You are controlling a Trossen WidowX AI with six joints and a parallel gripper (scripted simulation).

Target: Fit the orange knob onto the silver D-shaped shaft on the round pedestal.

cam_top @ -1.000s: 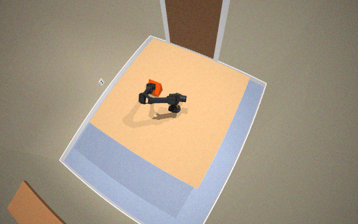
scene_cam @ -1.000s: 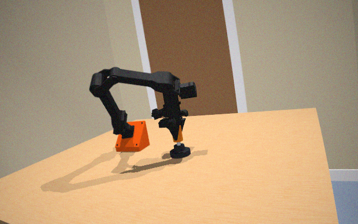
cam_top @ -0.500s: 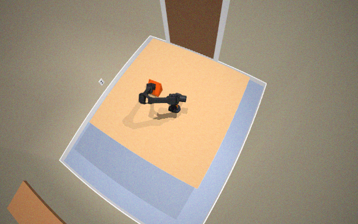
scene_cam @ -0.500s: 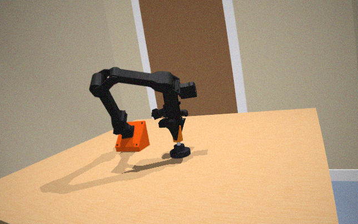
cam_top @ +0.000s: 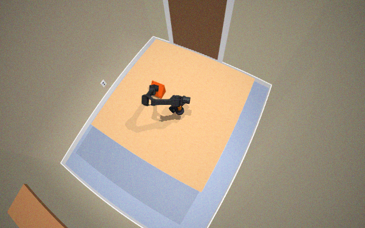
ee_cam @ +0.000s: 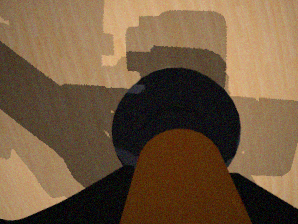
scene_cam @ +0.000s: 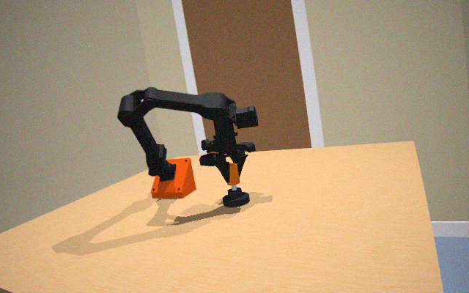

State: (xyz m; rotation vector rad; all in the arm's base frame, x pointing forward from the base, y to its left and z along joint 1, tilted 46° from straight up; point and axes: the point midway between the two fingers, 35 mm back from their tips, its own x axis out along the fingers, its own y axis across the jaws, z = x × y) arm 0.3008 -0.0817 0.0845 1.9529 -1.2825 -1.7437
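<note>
My gripper tip is now 3 cm below the orange knob. The rest, counted from my gripper tip: round pedestal 4 cm below.
</note>
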